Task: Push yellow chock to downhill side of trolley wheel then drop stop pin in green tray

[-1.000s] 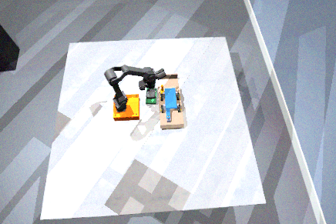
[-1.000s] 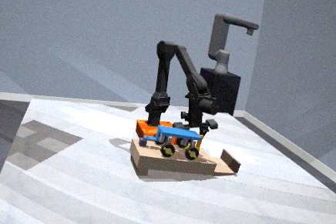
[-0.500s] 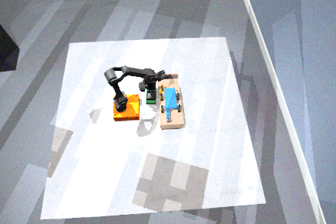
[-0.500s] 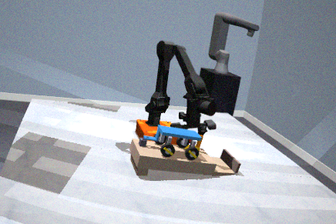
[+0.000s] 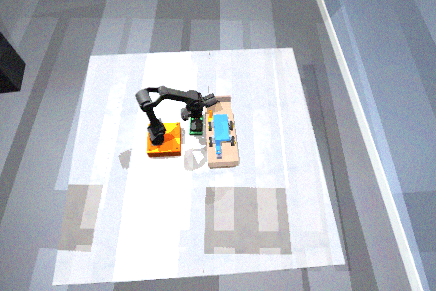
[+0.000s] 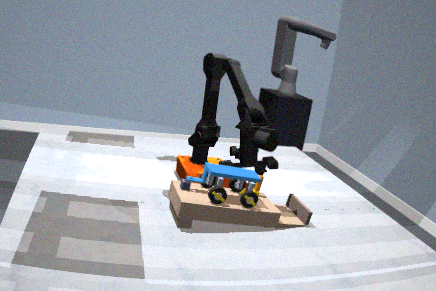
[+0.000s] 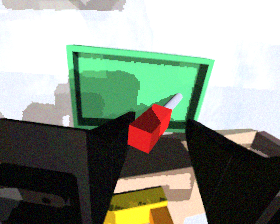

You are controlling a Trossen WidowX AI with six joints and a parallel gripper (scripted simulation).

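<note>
My gripper tip is 10 mm past the green tray, 10 mm to the left of it and 60 mm above it. From my gripper tip the other things lie so: red-headed stop pin: 10 mm below; then tan ramp: 110 mm ahead, 130 mm to the right; then yellow chock: 70 mm ahead, 30 mm to the right, 30 mm above.
</note>
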